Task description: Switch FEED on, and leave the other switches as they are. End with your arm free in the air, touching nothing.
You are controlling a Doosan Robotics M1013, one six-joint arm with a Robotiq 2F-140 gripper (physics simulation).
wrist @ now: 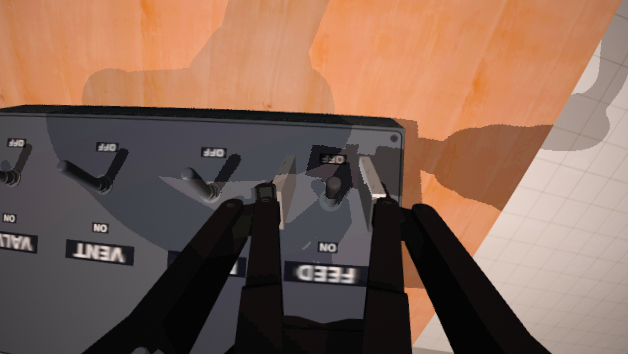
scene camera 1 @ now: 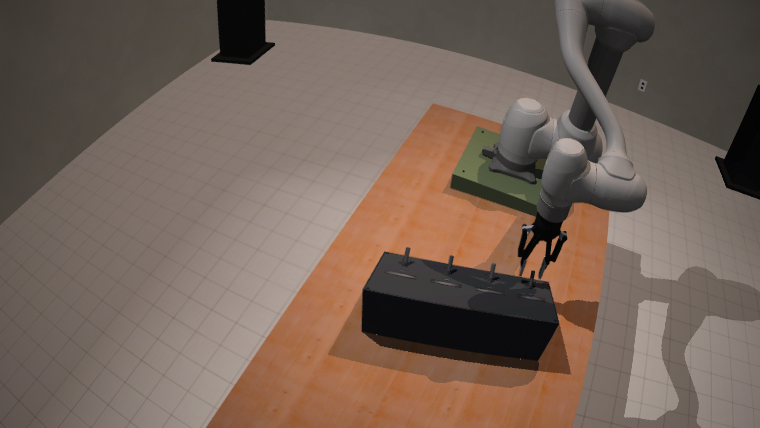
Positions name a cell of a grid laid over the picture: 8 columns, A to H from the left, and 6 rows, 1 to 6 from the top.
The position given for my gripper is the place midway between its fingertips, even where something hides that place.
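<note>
My gripper (scene camera 1: F4) is visible; the wrist view includes the gripper (wrist: E3) too. A dark switch box (wrist: B5) is also visible.
</note>
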